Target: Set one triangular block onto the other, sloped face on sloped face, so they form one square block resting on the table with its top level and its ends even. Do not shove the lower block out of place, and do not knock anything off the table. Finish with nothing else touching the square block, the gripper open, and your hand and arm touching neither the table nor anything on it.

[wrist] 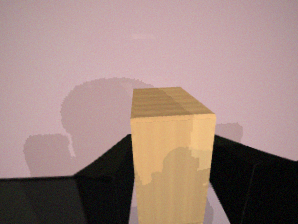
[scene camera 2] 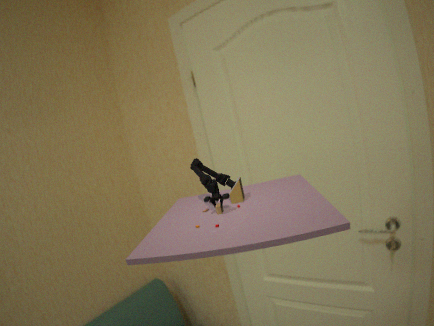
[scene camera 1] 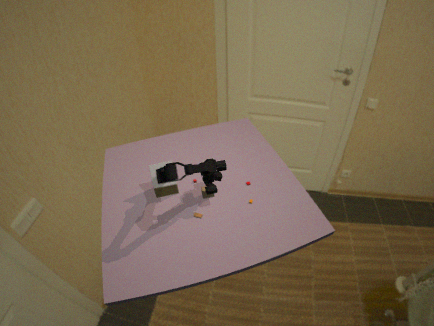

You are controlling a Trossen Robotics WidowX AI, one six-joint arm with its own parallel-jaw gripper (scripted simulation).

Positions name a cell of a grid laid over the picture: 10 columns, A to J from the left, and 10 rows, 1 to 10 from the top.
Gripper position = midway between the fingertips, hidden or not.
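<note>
There's a wooden triangular block (wrist: F6) in the wrist view, and my gripper (wrist: F7) shows there too.
</note>
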